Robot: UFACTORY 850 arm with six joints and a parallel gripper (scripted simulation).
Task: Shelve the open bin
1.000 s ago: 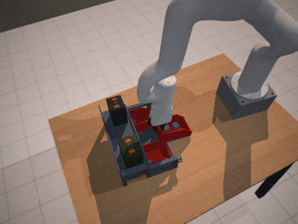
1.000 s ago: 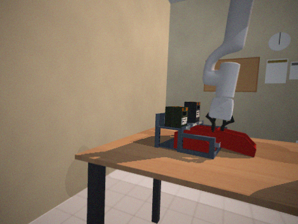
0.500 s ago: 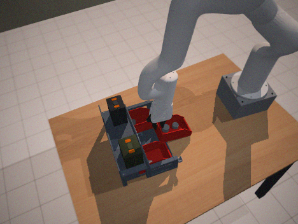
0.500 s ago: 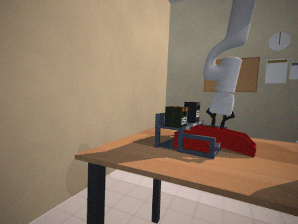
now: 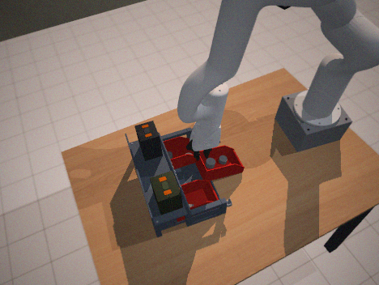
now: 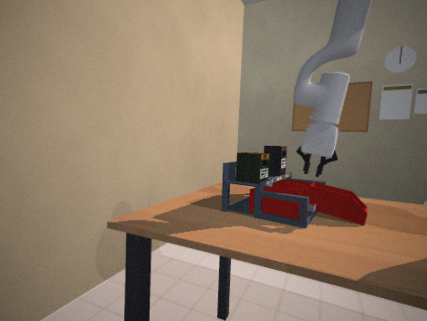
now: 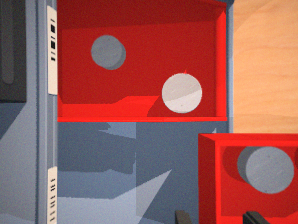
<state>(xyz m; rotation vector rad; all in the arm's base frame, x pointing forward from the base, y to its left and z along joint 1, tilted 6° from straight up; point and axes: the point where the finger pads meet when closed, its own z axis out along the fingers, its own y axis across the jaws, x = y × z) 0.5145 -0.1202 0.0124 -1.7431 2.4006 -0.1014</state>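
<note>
Now: the blue-grey shelf 100 mm ahead of my hand, 80 mm below it and 30 mm to the right of it. From my hand the other things lie so: grey disc 130 mm below, 90 mm to the right.
</note>
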